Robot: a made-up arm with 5 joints.
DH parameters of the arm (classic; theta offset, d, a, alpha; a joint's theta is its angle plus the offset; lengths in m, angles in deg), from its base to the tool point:
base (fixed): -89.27 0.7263 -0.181 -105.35
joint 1: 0 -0.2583 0.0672 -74.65
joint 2: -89.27 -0.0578 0.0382 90
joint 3: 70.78 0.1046 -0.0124 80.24
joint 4: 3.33 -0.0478 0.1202 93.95
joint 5: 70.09 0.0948 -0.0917 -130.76
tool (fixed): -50.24 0.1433 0 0
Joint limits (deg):
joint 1: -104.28..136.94
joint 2: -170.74..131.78
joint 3: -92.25..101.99
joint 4: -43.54..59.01
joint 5: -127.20..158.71
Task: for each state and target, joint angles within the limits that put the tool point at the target. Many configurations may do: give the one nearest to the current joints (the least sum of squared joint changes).
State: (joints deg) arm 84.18 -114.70 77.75 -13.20 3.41
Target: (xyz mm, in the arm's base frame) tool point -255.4 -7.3 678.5
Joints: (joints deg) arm 66.08 -155.39 44.54 -24.70 25.54
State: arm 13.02 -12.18 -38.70 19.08 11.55
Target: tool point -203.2 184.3 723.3
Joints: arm -4.53 15.99 -68.91 17.01 15.06
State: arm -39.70 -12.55 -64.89 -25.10 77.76
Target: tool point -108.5 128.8 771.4
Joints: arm -77.35 5.61 -92.25 -42.48 36.81
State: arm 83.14 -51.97 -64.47 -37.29 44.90
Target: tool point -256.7 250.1 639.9
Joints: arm 68.32 -62.58 -12.51 -43.54 87.36
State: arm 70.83 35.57 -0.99 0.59 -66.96
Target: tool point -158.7 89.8 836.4
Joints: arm 56.89 20.23 -18.93 -1.47 -59.73
